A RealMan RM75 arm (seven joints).
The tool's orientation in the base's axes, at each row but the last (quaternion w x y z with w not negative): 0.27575 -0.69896 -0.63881 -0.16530; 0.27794 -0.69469 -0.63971 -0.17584; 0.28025 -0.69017 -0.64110 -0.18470; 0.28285 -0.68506 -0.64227 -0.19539; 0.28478 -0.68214 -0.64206 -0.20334; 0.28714 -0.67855 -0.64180 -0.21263; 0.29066 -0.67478 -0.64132 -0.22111; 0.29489 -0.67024 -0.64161 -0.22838; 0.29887 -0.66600 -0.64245 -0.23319; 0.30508 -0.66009 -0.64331 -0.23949; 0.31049 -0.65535 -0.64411 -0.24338
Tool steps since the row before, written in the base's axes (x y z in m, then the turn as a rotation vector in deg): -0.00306 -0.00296 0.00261 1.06 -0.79 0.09; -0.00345 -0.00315 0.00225 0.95 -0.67 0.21; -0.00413 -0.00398 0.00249 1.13 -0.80 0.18; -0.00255 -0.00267 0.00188 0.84 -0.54 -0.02; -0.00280 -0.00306 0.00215 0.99 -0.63 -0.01; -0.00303 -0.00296 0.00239 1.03 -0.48 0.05; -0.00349 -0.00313 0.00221 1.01 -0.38 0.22; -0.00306 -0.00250 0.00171 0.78 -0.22 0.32; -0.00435 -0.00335 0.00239 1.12 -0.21 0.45; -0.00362 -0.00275 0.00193 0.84 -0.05 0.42; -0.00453 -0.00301 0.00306 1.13 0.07 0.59
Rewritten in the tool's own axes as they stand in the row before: -0.00125 -0.00337 -0.00347 -0.44 1.05 -0.67; -0.00155 -0.00368 -0.00330 -0.29 0.92 -0.68; -0.00203 -0.00437 -0.00398 -0.39 1.11 -0.76; -0.00112 -0.00274 -0.00290 -0.35 0.84 -0.41; -0.00120 -0.00301 -0.00336 -0.39 0.99 -0.49; -0.00091 -0.00325 -0.00350 -0.24 1.02 -0.44; -0.00110 -0.00368 -0.00348 -0.05 0.98 -0.49; -0.00086 -0.00321 -0.00273 0.12 0.74 -0.44; -0.00103 -0.00458 -0.00372 0.24 1.07 -0.55; -0.00077 -0.00382 -0.00303 0.31 0.80 -0.39; -0.00012 -0.00486 -0.00391 0.53 1.07 -0.45
